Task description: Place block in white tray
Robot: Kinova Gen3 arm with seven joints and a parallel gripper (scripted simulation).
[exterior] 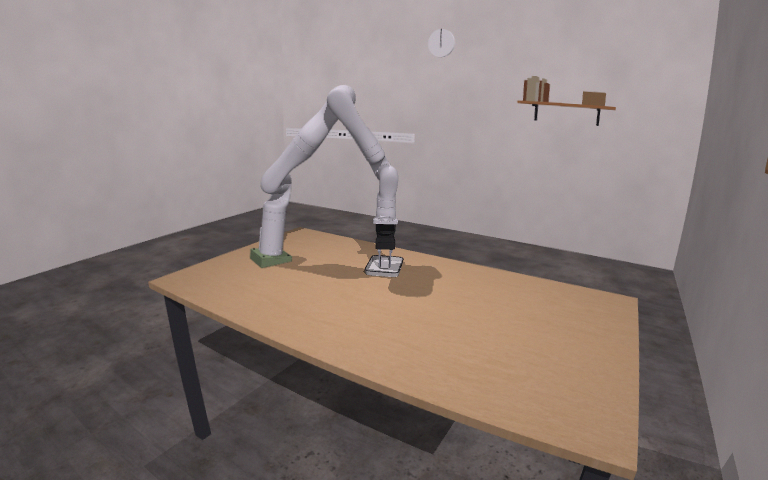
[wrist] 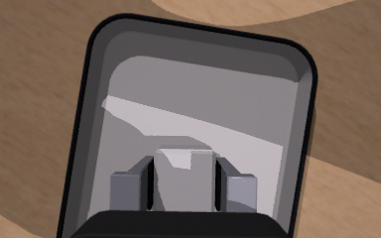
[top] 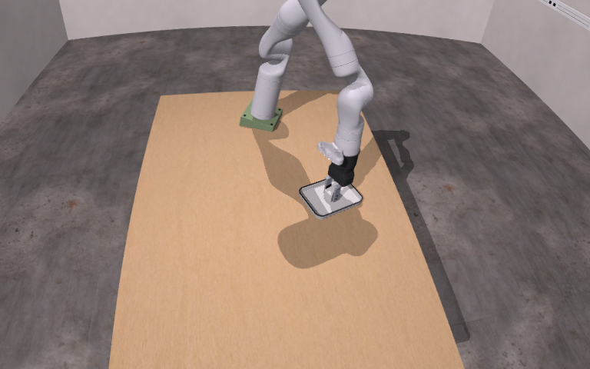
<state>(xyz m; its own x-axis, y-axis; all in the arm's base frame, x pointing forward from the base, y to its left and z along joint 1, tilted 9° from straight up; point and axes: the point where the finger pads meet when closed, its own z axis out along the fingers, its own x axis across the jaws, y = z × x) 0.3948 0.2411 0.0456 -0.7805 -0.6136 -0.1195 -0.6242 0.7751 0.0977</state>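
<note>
Right now my hand is 10 mm above the block. The rest, counted from my hand: white tray: 10 mm below.
</note>
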